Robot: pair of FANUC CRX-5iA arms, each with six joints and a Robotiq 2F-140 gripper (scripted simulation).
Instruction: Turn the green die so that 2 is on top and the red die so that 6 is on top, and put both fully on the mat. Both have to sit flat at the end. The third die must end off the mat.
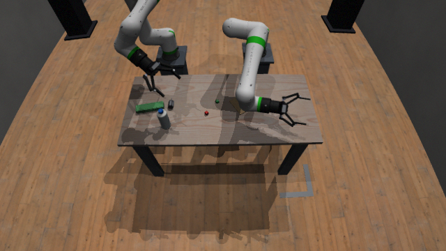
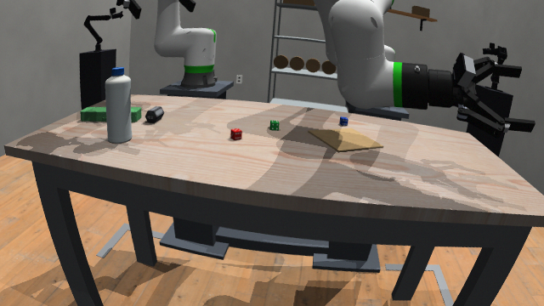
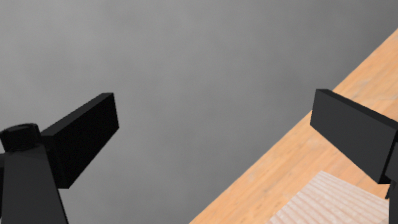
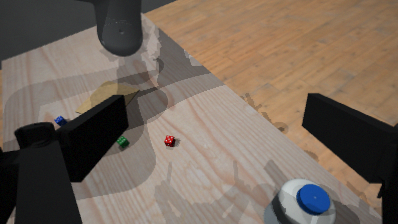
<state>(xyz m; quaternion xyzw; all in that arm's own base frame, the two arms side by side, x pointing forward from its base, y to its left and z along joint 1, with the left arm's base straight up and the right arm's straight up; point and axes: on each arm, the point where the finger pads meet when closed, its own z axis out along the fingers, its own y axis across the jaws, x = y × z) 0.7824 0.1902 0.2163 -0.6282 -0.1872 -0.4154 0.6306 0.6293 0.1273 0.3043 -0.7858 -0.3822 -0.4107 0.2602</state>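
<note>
The red die lies 170 mm behind my left hand, 590 mm to the right of it and 210 mm below it. From my left hand the other things lie so: blue die 380 mm behind, 330 mm to the right, 210 mm below; green die 260 mm behind, 520 mm to the right, 210 mm below; tan mat 240 mm behind, 340 mm to the right, 210 mm below.
</note>
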